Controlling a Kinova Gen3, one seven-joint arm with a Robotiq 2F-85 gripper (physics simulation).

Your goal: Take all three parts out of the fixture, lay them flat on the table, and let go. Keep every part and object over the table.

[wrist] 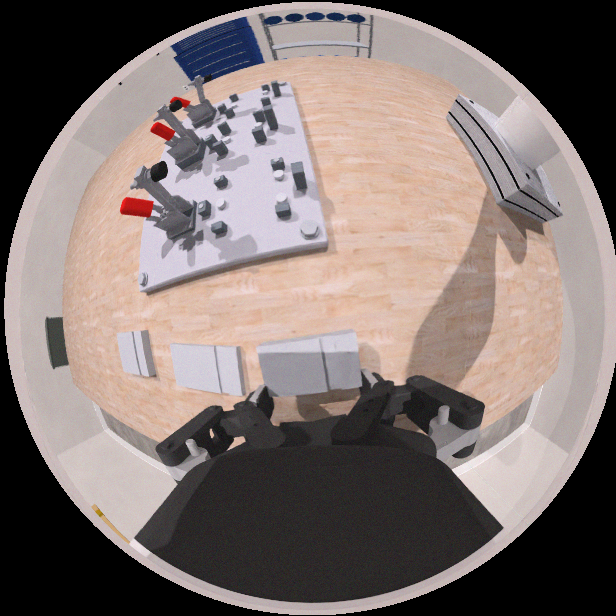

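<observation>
In the wrist view my gripper is shut on a grey rectangular part and holds it close over the wooden table near its front edge. Two more grey parts lie flat on the table to its left: a middle one and a smaller-looking one at the far left. The fixture, a pale grey plate with pegs, blocks and red- and black-handled toggle clamps, lies further back on the left with no part in it.
The robot's base, a grey flanged block with a white column, stands at the right rear and casts a long shadow across the table. A blue panel and a shelf rack stand beyond the far edge.
</observation>
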